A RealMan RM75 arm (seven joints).
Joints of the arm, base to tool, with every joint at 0 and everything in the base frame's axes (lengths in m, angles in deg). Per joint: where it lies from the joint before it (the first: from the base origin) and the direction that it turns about. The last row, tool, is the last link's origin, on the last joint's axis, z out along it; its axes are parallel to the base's.
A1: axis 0 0 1 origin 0 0 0.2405
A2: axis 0 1 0 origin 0 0 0
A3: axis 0 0 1 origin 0 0 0.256
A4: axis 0 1 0 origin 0 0 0
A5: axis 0 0 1 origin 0 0 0.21
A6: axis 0 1 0 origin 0 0 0
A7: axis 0 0 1 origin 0 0 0.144
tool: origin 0 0 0
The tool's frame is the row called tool.
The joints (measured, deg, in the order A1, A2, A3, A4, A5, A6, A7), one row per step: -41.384 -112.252 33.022 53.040 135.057 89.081 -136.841; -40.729 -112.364 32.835 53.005 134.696 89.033 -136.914; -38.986 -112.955 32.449 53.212 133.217 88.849 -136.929; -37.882 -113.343 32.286 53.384 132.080 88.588 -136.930; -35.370 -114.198 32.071 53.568 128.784 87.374 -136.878; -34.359 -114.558 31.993 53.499 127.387 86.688 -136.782; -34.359 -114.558 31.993 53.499 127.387 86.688 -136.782; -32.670 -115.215 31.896 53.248 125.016 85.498 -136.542; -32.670 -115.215 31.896 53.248 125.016 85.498 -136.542
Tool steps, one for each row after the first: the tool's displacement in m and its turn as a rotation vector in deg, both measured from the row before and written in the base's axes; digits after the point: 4 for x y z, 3 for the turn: -0.0038 -0.0026 -0.0003 0.191 -0.546 0.676; -0.0077 -0.0067 -0.0019 0.725 -1.791 1.264; -0.0043 -0.0038 -0.0010 0.659 -1.187 0.706; -0.0088 -0.0073 -0.0017 2.205 -3.043 1.544; -0.0038 -0.0028 -0.0009 1.032 -1.253 0.693; 0.0000 0.0000 0.0000 0.000 0.000 0.000; -0.0064 -0.0049 -0.0022 1.700 -2.146 1.209; 0.0000 0.0000 0.0000 0.000 0.000 0.000
